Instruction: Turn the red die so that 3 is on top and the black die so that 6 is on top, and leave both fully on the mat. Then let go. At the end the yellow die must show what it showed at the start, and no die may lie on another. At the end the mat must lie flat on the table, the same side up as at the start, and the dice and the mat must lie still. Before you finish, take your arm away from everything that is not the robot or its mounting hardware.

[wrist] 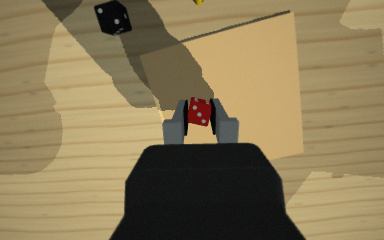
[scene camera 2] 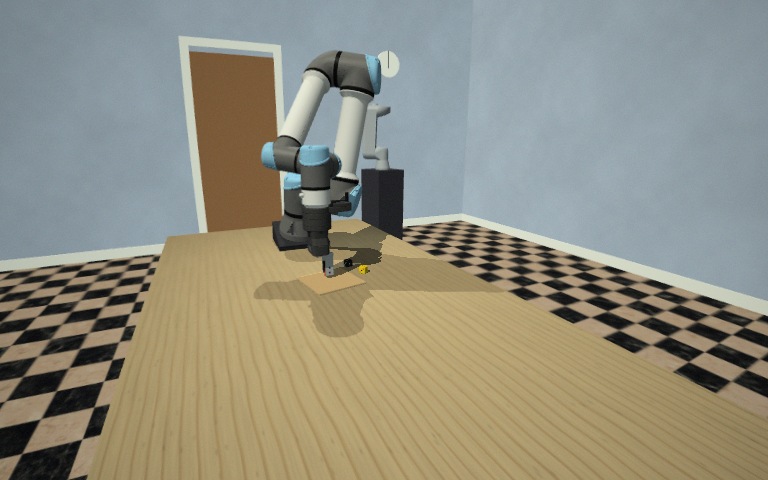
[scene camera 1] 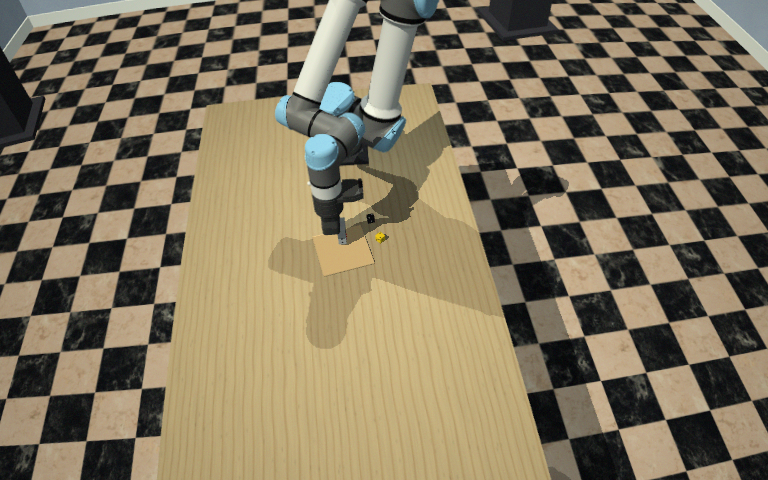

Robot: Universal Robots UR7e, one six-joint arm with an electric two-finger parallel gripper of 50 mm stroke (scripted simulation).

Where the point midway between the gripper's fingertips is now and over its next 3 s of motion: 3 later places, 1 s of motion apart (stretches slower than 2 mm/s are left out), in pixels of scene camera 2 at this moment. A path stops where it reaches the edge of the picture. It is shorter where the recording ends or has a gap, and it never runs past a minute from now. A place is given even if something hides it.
My gripper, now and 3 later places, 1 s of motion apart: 328,273; 328,269; 327,244; 336,241
